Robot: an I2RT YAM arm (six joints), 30 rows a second.
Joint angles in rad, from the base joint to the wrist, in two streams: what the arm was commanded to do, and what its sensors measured. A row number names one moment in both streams.
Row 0, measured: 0.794, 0.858, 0.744, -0.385, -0.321, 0.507
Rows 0 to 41, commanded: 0.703, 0.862, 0.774, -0.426, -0.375, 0.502; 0.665, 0.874, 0.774, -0.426, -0.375, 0.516; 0.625, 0.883, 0.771, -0.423, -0.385, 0.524; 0.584, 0.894, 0.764, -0.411, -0.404, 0.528; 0.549, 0.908, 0.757, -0.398, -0.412, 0.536; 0.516, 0.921, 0.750, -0.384, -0.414, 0.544; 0.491, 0.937, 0.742, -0.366, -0.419, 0.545; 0.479, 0.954, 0.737, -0.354, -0.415, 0.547; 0.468, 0.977, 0.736, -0.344, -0.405, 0.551; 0.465, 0.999, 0.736, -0.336, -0.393, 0.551; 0.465, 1.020, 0.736, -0.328, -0.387, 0.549; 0.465, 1.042, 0.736, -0.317, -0.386, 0.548; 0.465, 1.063, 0.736, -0.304, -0.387, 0.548; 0.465, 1.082, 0.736, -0.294, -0.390, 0.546; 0.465, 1.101, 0.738, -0.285, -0.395, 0.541; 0.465, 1.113, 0.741, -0.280, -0.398, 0.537; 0.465, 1.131, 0.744, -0.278, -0.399, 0.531; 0.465, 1.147, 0.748, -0.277, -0.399, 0.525; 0.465, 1.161, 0.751, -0.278, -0.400, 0.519; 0.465, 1.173, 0.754, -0.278, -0.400, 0.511; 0.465, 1.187, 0.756, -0.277, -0.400, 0.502; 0.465, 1.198, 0.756, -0.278, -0.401, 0.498; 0.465, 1.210, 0.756, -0.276, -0.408, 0.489; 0.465, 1.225, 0.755, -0.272, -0.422, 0.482; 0.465, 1.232, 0.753, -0.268, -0.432, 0.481; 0.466, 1.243, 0.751, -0.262, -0.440, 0.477; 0.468, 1.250, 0.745, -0.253, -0.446, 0.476; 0.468, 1.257, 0.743, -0.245, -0.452, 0.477; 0.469, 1.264, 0.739, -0.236, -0.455, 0.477; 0.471, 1.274, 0.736, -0.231, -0.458, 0.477; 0.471, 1.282, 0.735, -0.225, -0.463, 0.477; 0.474, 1.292, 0.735, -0.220, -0.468, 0.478; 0.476, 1.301, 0.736, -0.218, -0.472, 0.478; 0.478, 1.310, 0.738, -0.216, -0.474, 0.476; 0.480, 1.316, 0.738, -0.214, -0.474, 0.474; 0.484, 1.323, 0.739, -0.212, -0.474, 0.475; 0.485, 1.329, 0.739, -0.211, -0.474, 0.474; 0.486, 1.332, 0.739, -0.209, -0.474, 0.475; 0.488, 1.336, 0.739, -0.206, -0.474, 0.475; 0.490, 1.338, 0.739, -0.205, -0.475, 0.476; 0.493, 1.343, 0.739, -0.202, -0.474, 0.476; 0.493, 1.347, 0.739, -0.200, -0.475, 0.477
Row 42, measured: 0.486, 1.349, 0.740, -0.215, -0.461, 0.488
